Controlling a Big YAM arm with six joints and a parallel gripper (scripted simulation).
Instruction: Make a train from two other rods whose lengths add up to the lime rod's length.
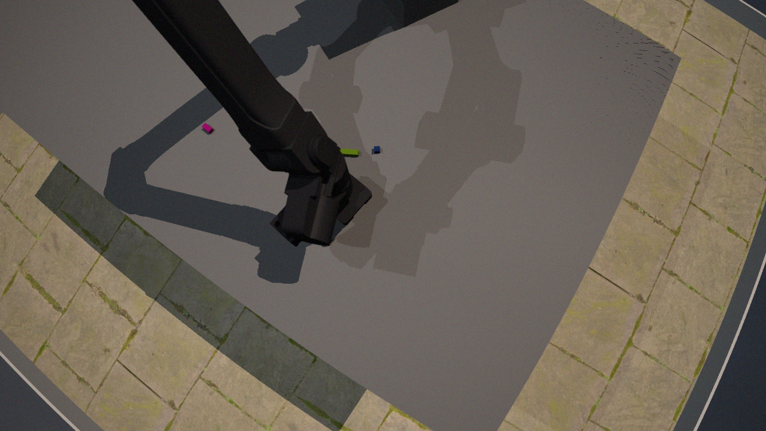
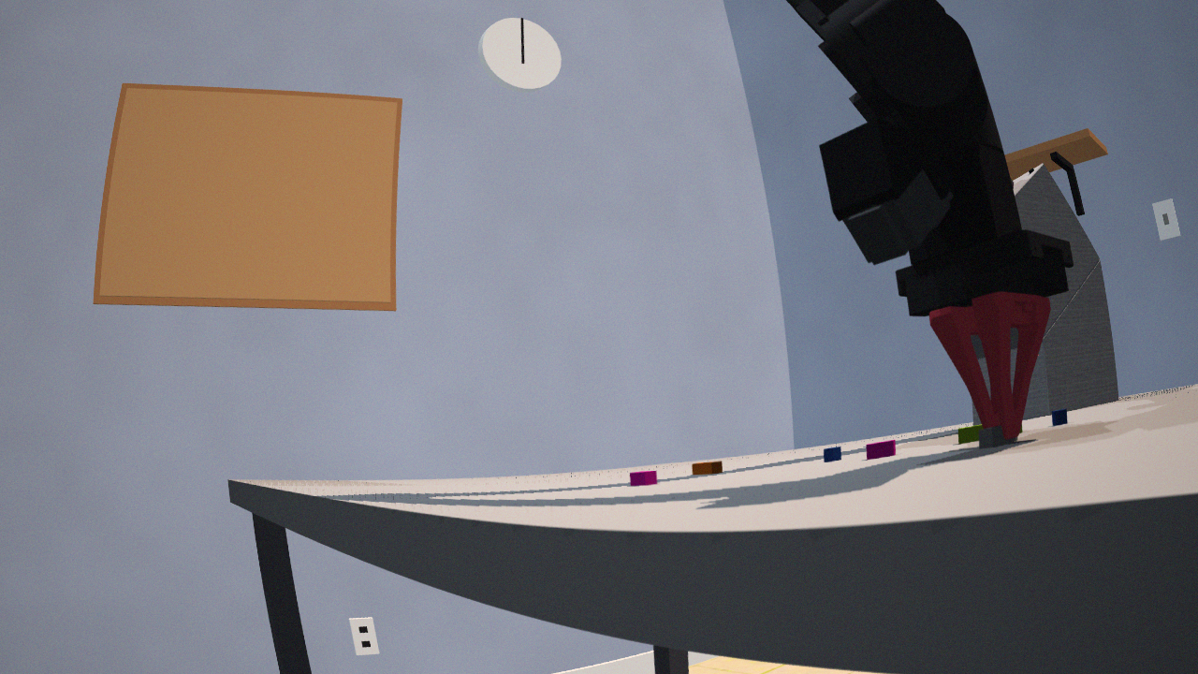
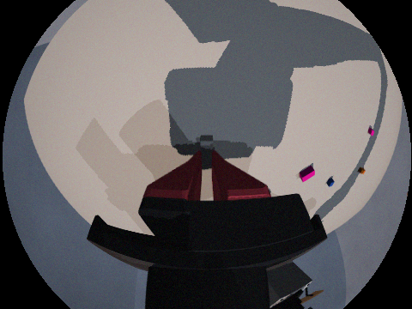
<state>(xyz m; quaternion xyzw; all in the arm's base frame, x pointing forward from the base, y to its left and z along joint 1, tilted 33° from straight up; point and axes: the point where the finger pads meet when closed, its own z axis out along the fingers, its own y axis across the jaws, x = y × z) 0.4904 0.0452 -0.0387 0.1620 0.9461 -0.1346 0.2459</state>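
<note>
My hand is 9 cm past the lime rod, 2 cm to the left of it and 1 cm above it. Round my hand: grey rod (1 cm ahead, 1 cm below); then orange rod (18 cm behind, 31 cm to the right, 1 cm below).
</note>
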